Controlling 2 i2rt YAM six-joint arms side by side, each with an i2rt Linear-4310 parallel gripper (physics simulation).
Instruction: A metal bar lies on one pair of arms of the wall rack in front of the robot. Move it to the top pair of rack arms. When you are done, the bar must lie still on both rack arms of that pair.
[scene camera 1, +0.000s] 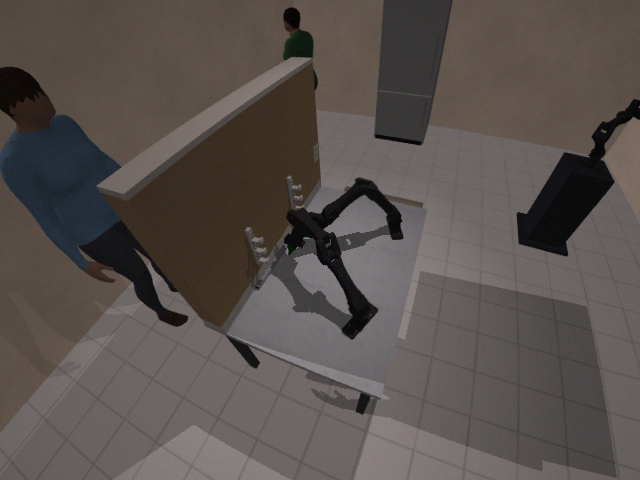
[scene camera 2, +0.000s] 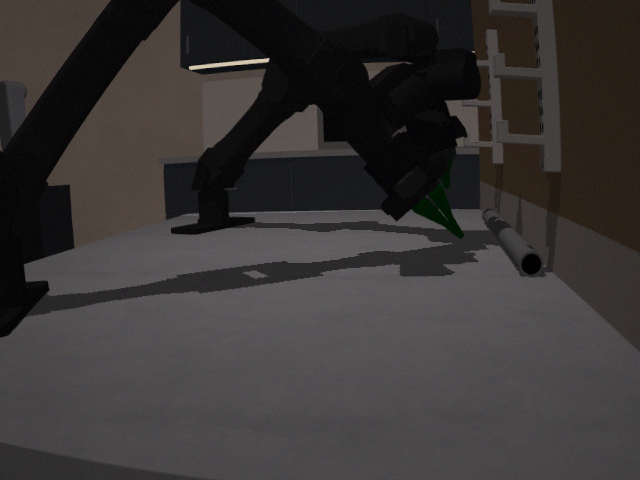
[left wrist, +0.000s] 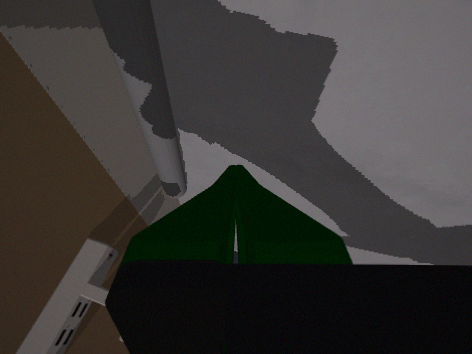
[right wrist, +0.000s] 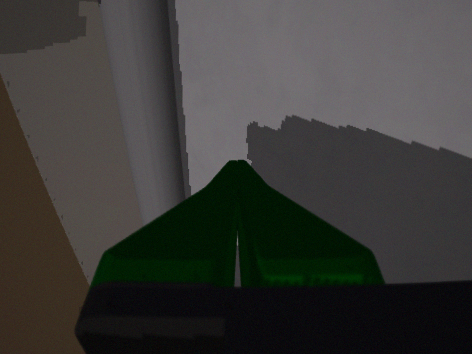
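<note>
The light grey metal bar lies on the table along the foot of the wall, below the rack and off its arms. The wall rack has two white uprights, a nearer one and a farther one in scene camera 1; no bar rests on the arms seen there. My left gripper is shut and empty, above the table beside one end of the bar. My right gripper is shut and empty, low over the table beside the bar's length.
The brown wall panel stands along the table's edge. My two forearms are close together, overlapping in scene camera 2. A person in blue stands behind the panel, and a person in green is farther back.
</note>
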